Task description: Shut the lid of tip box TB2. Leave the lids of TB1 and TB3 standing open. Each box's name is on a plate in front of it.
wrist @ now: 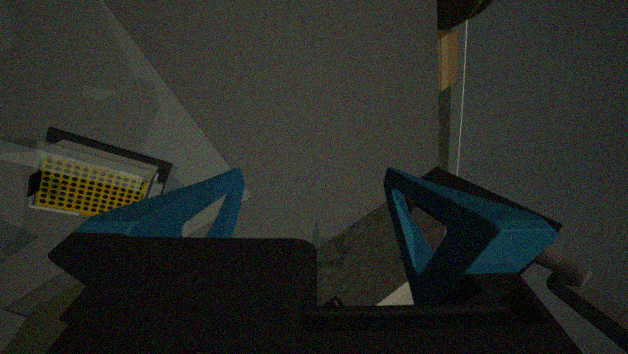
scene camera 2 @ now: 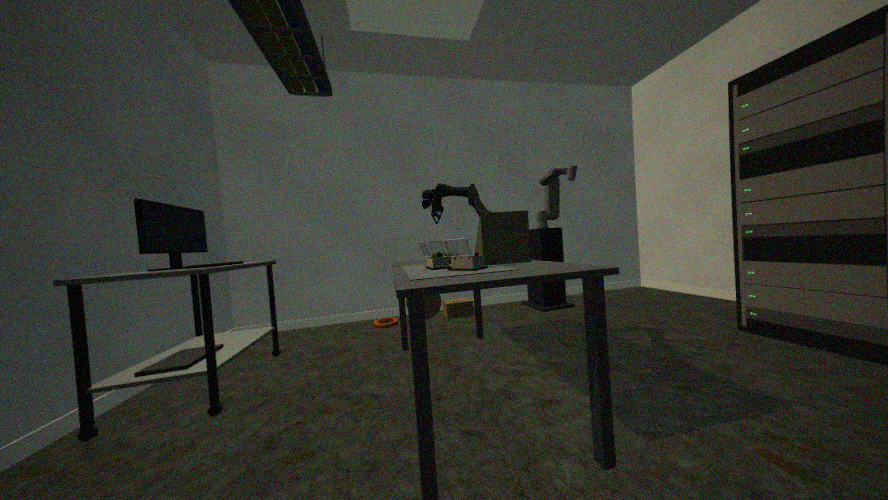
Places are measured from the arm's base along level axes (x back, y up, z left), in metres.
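Pixels of known places: gripper, fingertip midpoint: [wrist: 313, 175] [scene camera 2: 437, 221]; arm's base, origin of the base link: [scene camera 2: 496, 232].
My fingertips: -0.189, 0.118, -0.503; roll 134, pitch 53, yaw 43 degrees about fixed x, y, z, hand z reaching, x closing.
Observation:
For each thing: its top centre in the pictures, then the offset to it from my fingertips, as dx, dy, dz. Level surfaces: height alone.
- left box, middle of its top: [scene camera 2: 439, 255] -0.145, -0.221, +0.479
- right box, middle of its top: [scene camera 2: 468, 254] -0.062, -0.221, +0.672
- light mat, its level: dy -0.287
- grey table, its level: dy -0.290
Pale tip boxes stand close together on the table. In the scene view I make out a left box [scene camera 2: 438, 261] and a right box [scene camera 2: 466, 262], with clear lids [scene camera 2: 457, 247] standing up above them. They overlap, so I cannot count them surely or read any name plate. In the wrist view a box with a yellow, holed tip rack [wrist: 92, 187] lies at the left, on a dark base, its rack exposed. Which box it is I cannot tell. My gripper [scene camera 2: 436, 218] [wrist: 313, 175] is open, its blue fingers wide apart with nothing between them. It hangs above the boxes.
A light mat [scene camera 2: 419, 273] lies under the boxes on the grey table [scene camera 2: 559, 269]. A dark green block [scene camera 2: 506, 236] stands right of the boxes. Another arm [scene camera 2: 551, 198] stands on a black pedestal [scene camera 2: 546, 245] behind. A brown carton [scene camera 2: 457, 308] [wrist: 447, 60] is on the floor.

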